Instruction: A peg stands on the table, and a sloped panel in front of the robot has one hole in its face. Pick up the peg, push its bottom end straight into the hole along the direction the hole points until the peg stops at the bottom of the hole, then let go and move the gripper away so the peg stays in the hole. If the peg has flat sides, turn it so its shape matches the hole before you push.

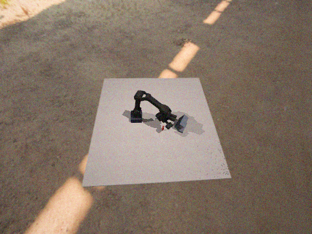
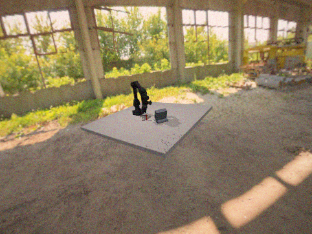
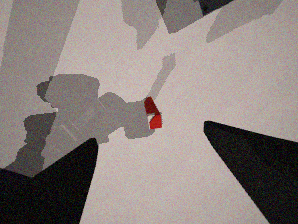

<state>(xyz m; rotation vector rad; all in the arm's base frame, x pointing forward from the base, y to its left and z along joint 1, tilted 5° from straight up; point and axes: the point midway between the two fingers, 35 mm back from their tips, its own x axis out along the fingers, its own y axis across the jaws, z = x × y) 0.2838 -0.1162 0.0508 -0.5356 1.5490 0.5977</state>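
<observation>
Now: gripper tip 1 cm to the left of the red peg and 5 cm above it. From my gripper tip the other things lie so: sloped panel: 19 cm ahead, 5 cm to the left, 2 cm below.
</observation>
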